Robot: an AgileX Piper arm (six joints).
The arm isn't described. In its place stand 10 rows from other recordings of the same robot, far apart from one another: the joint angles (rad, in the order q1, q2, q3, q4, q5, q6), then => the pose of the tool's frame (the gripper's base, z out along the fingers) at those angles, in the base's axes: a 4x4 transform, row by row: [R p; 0 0 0 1], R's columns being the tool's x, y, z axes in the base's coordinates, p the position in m.
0.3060 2.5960 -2.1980 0.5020 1.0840 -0.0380 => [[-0.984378 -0.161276 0.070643 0.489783], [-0.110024 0.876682 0.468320 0.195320], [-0.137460 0.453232 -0.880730 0.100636], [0 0 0 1]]
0.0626 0.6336 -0.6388 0.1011 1.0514 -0.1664 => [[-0.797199 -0.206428 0.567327 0.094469], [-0.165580 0.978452 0.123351 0.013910], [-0.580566 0.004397 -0.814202 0.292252], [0 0 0 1]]
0.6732 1.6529 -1.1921 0.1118 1.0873 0.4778 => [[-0.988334 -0.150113 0.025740 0.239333], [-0.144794 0.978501 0.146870 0.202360], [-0.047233 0.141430 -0.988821 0.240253], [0 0 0 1]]
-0.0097 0.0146 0.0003 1.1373 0.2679 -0.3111 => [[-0.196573 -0.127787 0.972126 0.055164], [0.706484 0.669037 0.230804 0.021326], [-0.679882 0.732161 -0.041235 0.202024], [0 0 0 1]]
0.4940 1.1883 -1.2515 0.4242 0.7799 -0.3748 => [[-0.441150 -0.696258 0.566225 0.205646], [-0.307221 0.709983 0.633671 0.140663], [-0.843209 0.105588 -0.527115 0.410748], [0 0 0 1]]
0.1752 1.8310 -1.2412 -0.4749 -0.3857 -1.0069 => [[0.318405 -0.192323 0.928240 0.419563], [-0.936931 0.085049 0.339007 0.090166], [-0.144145 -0.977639 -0.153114 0.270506], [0 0 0 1]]
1.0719 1.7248 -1.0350 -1.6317 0.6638 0.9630 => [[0.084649 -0.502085 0.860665 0.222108], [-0.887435 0.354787 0.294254 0.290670], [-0.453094 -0.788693 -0.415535 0.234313], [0 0 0 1]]
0.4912 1.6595 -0.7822 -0.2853 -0.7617 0.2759 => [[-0.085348 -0.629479 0.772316 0.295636], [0.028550 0.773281 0.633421 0.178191], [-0.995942 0.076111 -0.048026 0.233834], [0 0 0 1]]
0.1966 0.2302 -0.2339 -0.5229 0.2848 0.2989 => [[-0.138777 -0.087801 0.986424 0.071697], [-0.234533 0.970640 0.053400 0.001261], [-0.962151 -0.223938 -0.155295 0.255558], [0 0 0 1]]
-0.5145 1.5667 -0.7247 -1.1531 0.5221 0.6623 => [[-0.934677 0.290679 0.204657 0.223349], [0.097238 0.762782 -0.639303 -0.173904], [-0.341941 -0.577641 -0.741220 0.182321], [0 0 0 1]]
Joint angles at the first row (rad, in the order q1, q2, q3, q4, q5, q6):
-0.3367, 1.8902, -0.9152, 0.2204, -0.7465, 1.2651
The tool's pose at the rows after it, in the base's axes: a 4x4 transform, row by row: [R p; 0 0 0 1], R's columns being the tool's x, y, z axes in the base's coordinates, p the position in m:
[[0.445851 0.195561 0.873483 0.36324], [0.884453 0.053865 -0.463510 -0.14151], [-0.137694 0.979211 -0.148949 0.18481], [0 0 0 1]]
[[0.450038 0.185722 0.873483 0.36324], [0.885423 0.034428 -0.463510 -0.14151], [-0.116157 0.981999 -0.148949 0.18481], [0 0 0 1]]
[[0.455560 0.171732 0.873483 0.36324], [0.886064 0.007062 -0.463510 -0.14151], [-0.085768 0.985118 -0.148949 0.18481], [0 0 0 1]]
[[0.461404 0.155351 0.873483 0.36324], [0.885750 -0.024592 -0.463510 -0.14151], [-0.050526 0.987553 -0.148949 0.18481], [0 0 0 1]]
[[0.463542 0.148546 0.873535 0.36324], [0.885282 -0.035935 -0.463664 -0.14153], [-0.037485 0.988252 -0.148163 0.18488], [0 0 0 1]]
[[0.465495 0.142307 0.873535 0.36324], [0.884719 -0.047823 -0.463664 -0.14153], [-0.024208 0.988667 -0.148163 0.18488], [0 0 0 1]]
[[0.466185 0.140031 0.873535 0.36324], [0.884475 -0.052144 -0.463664 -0.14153], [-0.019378 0.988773 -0.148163 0.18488], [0 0 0 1]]
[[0.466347 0.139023 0.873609 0.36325], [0.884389 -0.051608 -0.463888 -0.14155], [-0.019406 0.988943 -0.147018 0.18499], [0 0 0 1]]
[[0.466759 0.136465 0.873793 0.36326], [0.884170 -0.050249 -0.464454 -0.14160], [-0.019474 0.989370 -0.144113 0.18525], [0 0 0 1]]
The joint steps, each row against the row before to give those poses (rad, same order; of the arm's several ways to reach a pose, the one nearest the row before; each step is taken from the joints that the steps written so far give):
0.0000, 0.0000, 0.0000, 0.0001, -0.0023, 0.0260
0.0000, 0.0000, 0.0000, 0.0000, 0.0000, 0.0219
0.0000, 0.0000, 0.0000, 0.0000, 0.0000, 0.0309
0.0000, 0.0000, 0.0000, 0.0000, 0.0000, 0.0357
-0.0001, 0.0000, 0.0000, -0.0001, -0.0008, 0.0133
0.0000, 0.0000, 0.0000, 0.0000, 0.0000, 0.0134
0.0000, 0.0000, 0.0000, 0.0000, 0.0000, 0.0049
0.0001, 0.0000, 0.0000, 0.0001, -0.0012, 0.0000
-0.0001, 0.0000, 0.0001, -0.0001, -0.0030, 0.0000

